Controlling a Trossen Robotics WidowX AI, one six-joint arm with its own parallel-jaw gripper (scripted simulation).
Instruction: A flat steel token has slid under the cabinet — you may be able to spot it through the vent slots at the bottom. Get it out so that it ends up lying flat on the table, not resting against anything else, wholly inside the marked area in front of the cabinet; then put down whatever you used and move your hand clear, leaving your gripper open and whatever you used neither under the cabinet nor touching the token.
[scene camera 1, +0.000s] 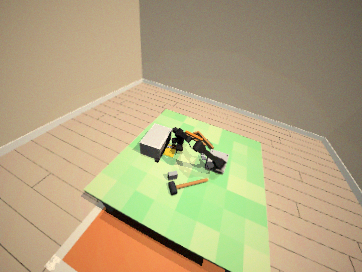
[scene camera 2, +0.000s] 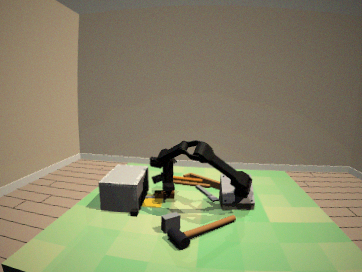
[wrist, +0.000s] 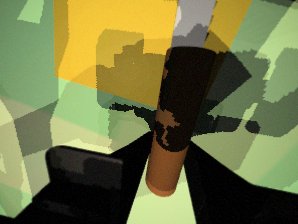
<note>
I see my gripper (wrist: 167, 138) and a grey cabinet (scene camera 1: 153, 144).
</note>
